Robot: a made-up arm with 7 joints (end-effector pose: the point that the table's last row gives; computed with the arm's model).
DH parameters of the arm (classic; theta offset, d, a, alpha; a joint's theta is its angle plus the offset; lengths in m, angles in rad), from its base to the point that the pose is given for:
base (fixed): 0.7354 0 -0.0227 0
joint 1: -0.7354 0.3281 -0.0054 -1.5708
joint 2: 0 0.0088 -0.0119 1.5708
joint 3: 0 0.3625 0.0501 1.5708
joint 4: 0 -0.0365 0.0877 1.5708
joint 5: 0 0.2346 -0.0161 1.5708
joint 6: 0 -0.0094 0.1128 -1.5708
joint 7: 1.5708 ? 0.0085 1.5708
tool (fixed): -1.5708 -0.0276 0 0
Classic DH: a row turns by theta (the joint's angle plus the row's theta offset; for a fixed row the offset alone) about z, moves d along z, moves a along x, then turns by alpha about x.
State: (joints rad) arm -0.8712 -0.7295 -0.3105 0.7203 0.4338 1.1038 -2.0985
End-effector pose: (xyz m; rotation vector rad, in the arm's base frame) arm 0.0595 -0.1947 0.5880 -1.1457 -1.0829 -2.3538
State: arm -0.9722 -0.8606 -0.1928 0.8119 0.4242 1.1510 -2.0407
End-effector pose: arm 0.0503 -0.1487 0.6436 -1.2063 -1.2993 -2.3666
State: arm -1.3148 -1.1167 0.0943 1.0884 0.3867 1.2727 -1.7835
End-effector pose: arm 0.0681 -0.0002 0.7374 1.3948 1.4603 2.1027
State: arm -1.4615 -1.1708 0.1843 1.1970 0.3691 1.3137 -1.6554
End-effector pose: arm 0.0989 0.0432 0.7521 1.4181 1.3552 1.9243
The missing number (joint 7, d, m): 0.1222
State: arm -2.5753 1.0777 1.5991 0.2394 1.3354 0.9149 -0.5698
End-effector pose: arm 0.1298 -0.1476 0.4165 -0.4962 2.2786 -0.9858
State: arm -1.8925 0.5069 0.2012 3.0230 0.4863 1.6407 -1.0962
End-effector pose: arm -0.0509 -0.4590 0.8709 0.9670 0.3642 2.1118
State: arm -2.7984 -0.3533 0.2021 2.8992 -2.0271 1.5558 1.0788
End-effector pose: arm 0.1925 0.1462 0.9992 -0.9381 0.9088 -1.2770
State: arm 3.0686 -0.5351 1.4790 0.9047 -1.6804 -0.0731 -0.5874
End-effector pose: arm 0.1644 -0.4411 0.4764 -2.5509 -1.4446 -0.9431
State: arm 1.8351 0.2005 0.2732 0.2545 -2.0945 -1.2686 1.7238
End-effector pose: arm -0.2026 0.0141 0.5173 -1.3287 -1.0064 0.5525
